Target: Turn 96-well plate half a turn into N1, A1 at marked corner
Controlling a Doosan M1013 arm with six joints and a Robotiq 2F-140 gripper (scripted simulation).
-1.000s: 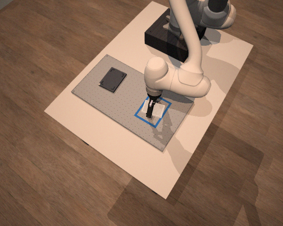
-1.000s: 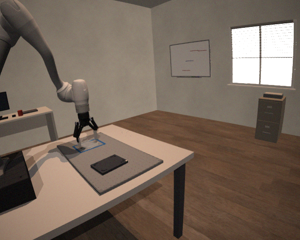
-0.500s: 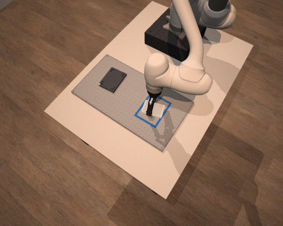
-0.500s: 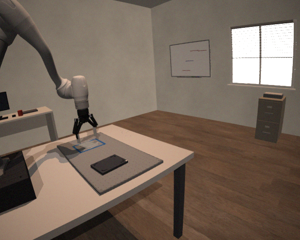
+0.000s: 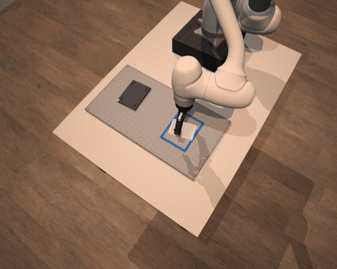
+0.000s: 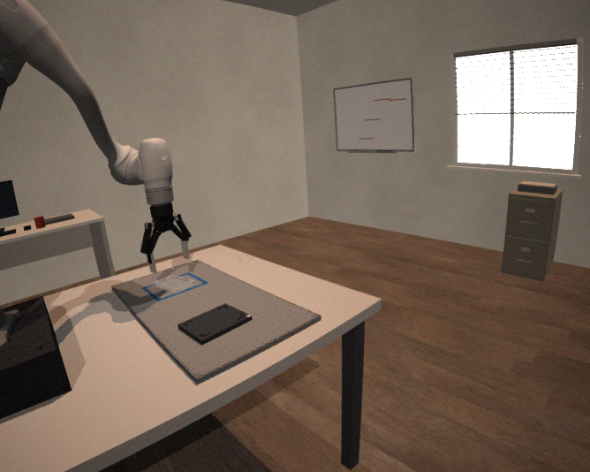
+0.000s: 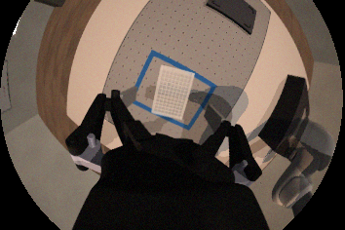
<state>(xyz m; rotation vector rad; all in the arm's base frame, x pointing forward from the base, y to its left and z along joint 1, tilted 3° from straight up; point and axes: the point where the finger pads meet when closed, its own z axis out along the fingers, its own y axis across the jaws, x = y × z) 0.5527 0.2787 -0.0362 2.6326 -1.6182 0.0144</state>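
Now: hand 80 mm above the white 96-well plate. Also, from my hand: dark plate nest N1: 40 mm ahead, 340 mm to the right, 80 mm below.
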